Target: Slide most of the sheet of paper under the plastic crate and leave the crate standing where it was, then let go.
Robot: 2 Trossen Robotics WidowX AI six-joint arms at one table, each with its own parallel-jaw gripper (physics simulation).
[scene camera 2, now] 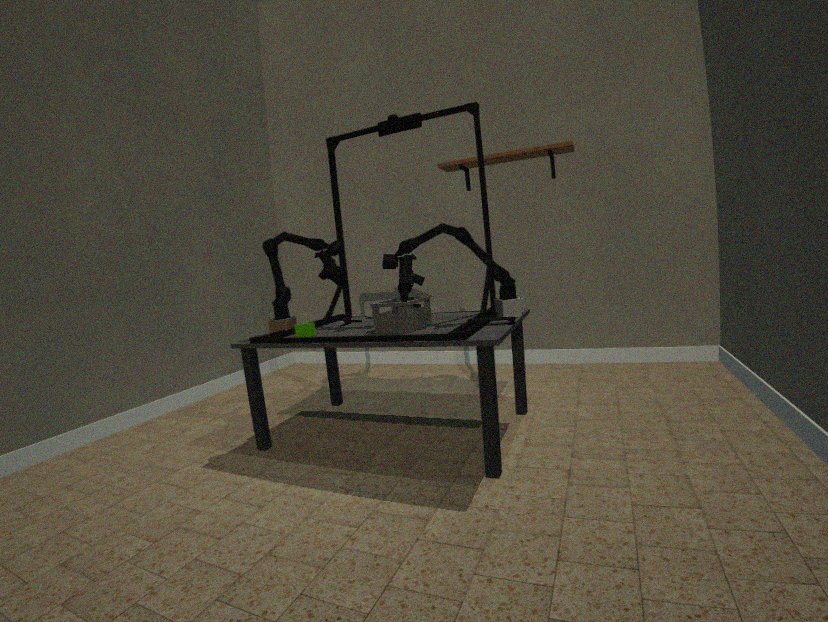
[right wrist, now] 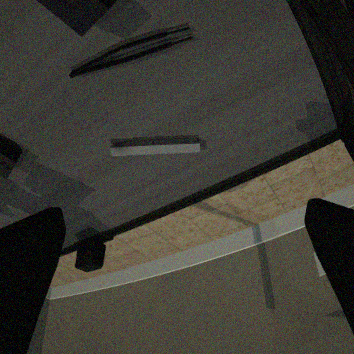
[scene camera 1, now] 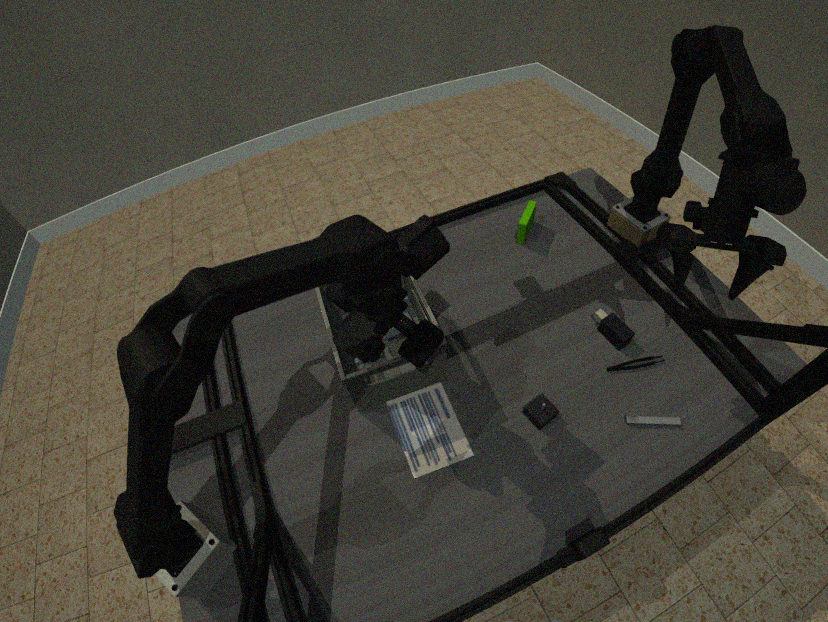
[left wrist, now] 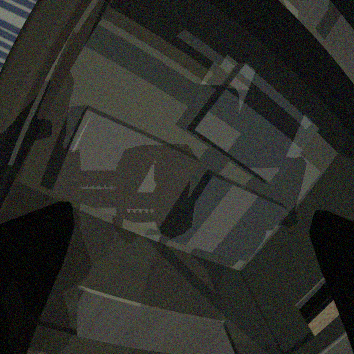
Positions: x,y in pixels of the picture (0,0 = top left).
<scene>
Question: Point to a black plug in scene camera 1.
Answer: At 610,326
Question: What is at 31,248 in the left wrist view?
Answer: My left gripper.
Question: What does my right gripper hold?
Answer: Nothing.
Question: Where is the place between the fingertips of my right gripper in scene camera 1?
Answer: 704,295
</scene>
